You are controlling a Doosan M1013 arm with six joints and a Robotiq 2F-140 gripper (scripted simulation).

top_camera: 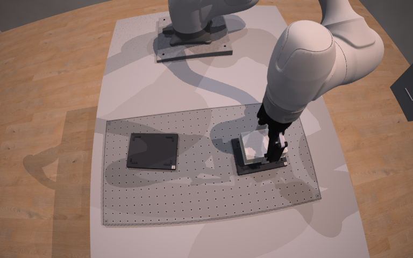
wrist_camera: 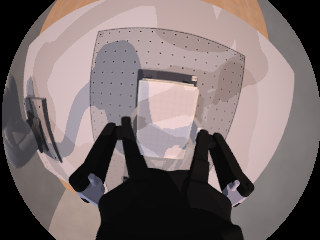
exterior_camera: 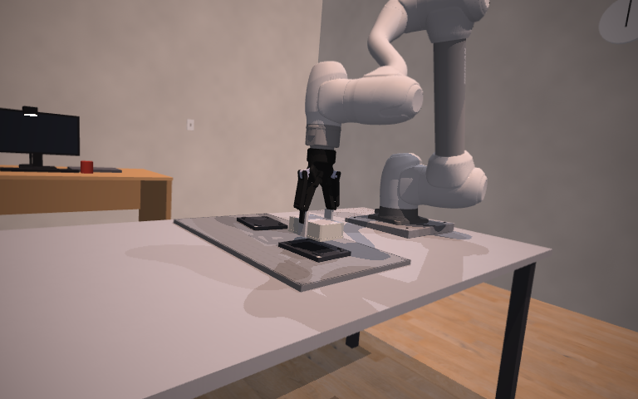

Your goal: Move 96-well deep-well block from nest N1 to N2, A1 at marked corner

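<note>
Right now my hand is 340 mm to the left of the plate nest N2 and 70 mm above it. The rest, counted from my hand: 96-well deep-well block: 10 mm below; plate nest N1: 70 mm below.
</note>
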